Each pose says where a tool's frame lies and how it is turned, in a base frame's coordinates. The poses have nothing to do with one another.
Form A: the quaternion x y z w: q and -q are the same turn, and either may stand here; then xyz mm.
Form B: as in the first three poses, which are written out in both.
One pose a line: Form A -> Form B
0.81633 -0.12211 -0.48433 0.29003 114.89 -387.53 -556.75 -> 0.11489 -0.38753 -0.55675 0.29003 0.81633 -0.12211 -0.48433
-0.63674 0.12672 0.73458 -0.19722 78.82 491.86 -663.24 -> 0.07882 0.49186 -0.66324 0.19722 0.63674 -0.12672 -0.73458
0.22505 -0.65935 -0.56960 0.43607 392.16 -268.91 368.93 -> 0.39216 -0.26891 0.36893 0.43607 0.22505 -0.65935 -0.56960
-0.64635 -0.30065 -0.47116 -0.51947 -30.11 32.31 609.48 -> -0.03011 0.03231 0.60948 0.51947 0.64635 0.30065 0.47116
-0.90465 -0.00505 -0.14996 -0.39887 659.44 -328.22 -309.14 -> 0.65944 -0.32822 -0.30914 0.39887 0.90465 0.00505 0.14996
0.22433 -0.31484 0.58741 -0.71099 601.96 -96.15 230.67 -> 0.60196 -0.09615 0.23067 0.71099 -0.22433 0.31484 -0.58741
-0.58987 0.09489 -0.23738 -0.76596 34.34 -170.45 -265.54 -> 0.03434 -0.17045 -0.26554 0.76596 0.58987 -0.09489 0.23738
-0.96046 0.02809 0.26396 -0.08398 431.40 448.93 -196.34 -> 0.43140 0.44893 -0.19634 0.08398 0.96046 -0.02809 -0.26396
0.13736 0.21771 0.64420 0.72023 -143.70 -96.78 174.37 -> -0.14370 -0.09678 0.17437 0.72023 0.13736 0.21771 0.64420
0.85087 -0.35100 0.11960 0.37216 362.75 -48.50 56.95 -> 0.36275 -0.04850 0.05695 0.37216 0.85087 -0.35100 0.11960
